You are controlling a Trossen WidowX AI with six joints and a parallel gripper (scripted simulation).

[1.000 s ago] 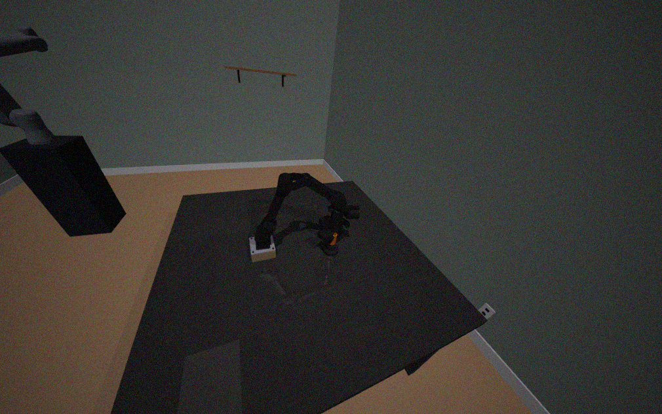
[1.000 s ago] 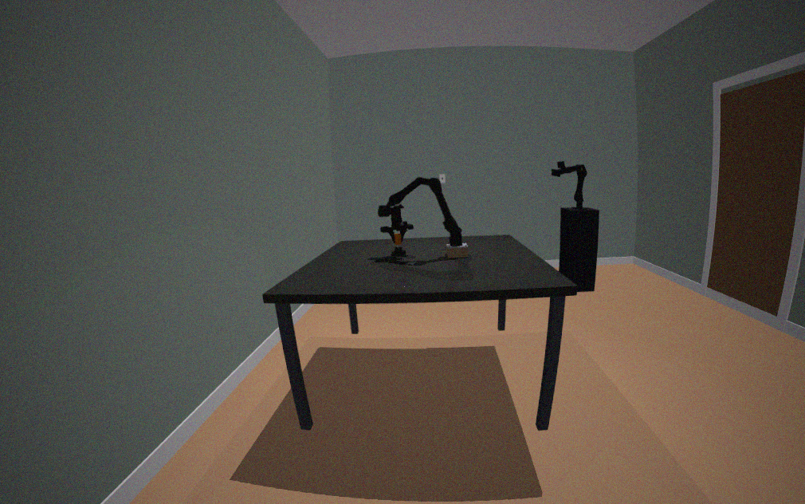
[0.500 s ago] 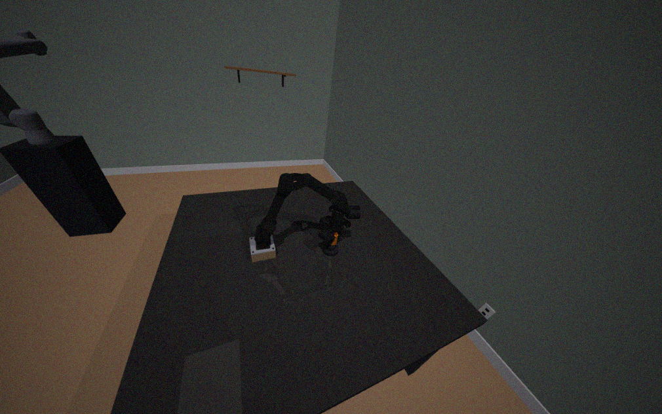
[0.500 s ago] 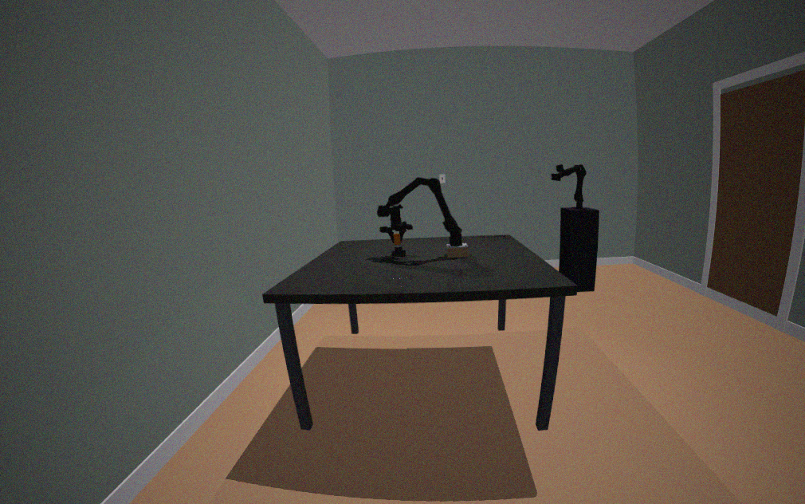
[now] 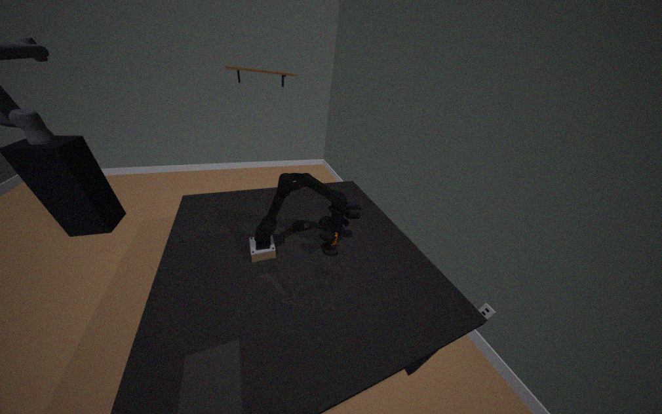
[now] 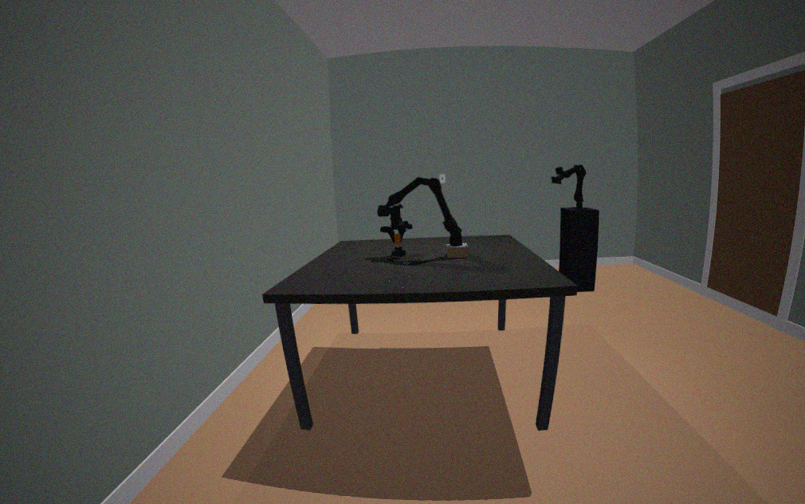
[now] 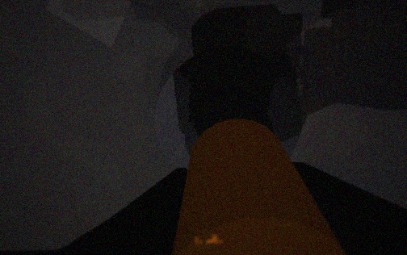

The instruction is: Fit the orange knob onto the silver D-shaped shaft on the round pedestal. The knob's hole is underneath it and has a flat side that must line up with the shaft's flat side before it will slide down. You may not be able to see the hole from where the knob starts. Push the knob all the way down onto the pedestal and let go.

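Now: gripper tip 30 mm below the orange knob. From my gripper tip the other things lie so: dark round pedestal (40 mm below).
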